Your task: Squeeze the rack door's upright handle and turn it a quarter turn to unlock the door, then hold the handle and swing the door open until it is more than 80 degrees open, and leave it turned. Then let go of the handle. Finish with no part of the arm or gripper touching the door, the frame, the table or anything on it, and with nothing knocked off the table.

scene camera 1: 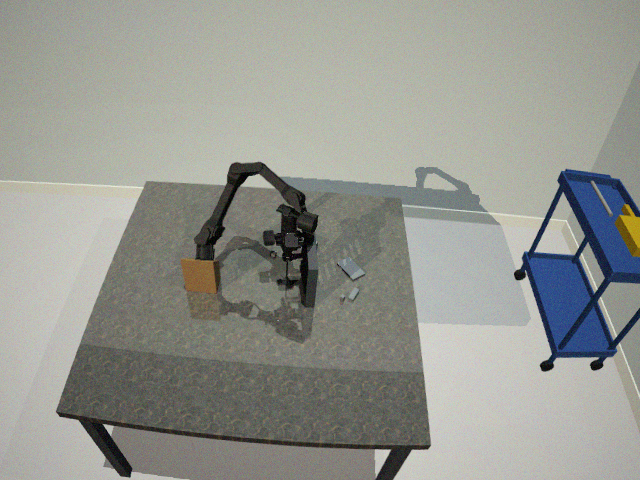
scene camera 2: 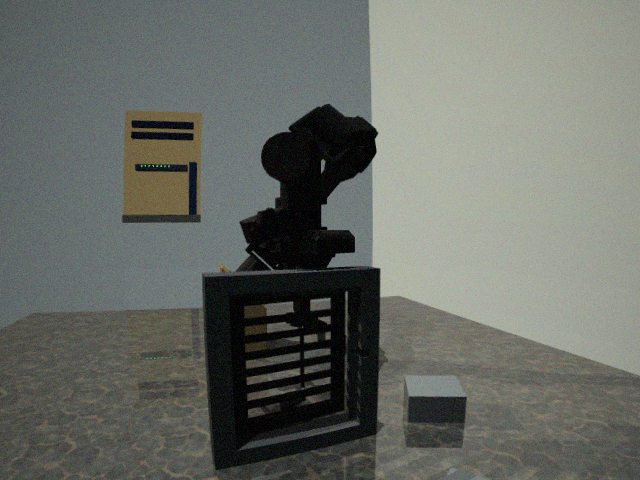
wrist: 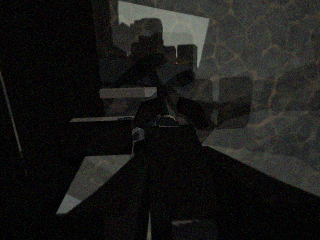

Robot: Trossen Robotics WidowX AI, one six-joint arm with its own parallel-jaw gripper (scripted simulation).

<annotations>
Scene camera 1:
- gripper: 287, 252
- dark rack: 312, 275
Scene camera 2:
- gripper: 301, 301
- dark rack: 362, 283
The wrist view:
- gripper: 174, 157
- dark rack: 115, 71
</annotations>
